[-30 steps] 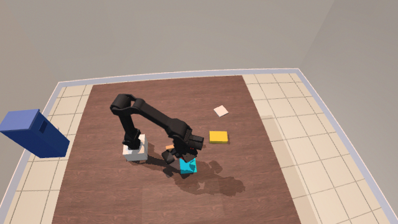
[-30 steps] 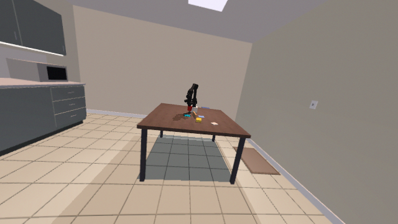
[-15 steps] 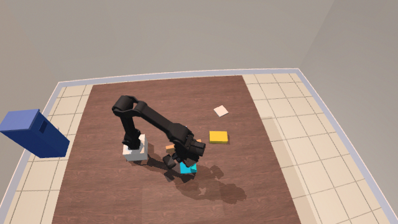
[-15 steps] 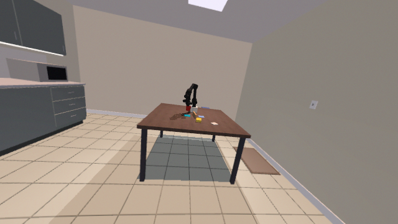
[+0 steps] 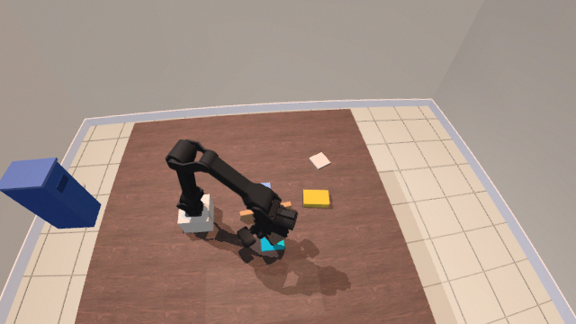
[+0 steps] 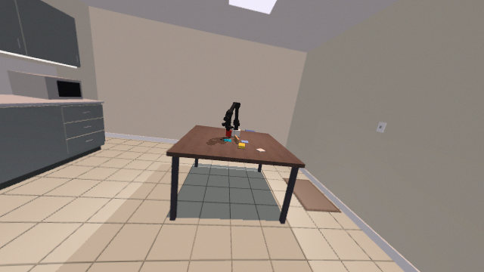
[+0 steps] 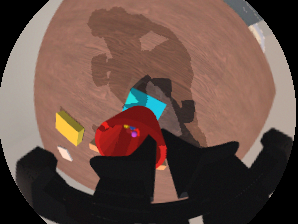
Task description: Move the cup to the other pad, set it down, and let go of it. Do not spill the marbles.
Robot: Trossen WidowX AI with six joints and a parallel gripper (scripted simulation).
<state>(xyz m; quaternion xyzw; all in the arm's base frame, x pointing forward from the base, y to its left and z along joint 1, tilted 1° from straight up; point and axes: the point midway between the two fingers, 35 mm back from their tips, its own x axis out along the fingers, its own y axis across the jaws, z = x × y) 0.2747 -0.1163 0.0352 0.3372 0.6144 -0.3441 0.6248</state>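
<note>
Now: the cyan pad 20 mm ahead of my gripper tip, 20 mm to the left of it and 100 mm below it. Also, from my gripper tip: pale square (280 mm ahead, 400 mm to the left, 90 mm below); then yellow block (230 mm ahead, 180 mm to the left, 80 mm below); then red cup (30 mm ahead, 10 mm to the left).
</note>
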